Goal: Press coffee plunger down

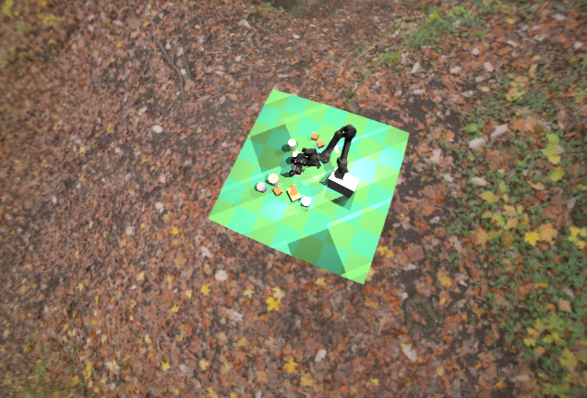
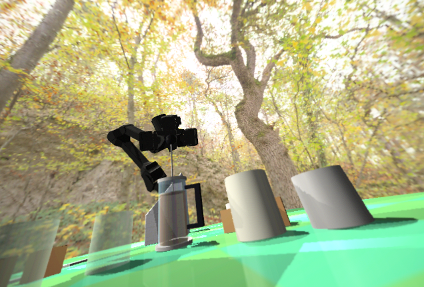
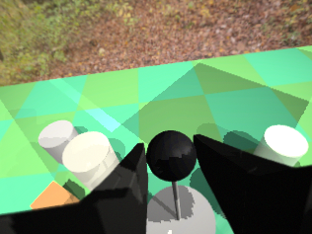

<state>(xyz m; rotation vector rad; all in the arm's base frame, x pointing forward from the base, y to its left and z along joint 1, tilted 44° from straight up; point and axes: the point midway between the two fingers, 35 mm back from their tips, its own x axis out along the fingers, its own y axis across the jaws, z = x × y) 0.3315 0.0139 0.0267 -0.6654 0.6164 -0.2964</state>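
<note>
Right now my gripper tip is 1 cm past the coffee press, 1 cm to the right of it and 13 cm above it.
</note>
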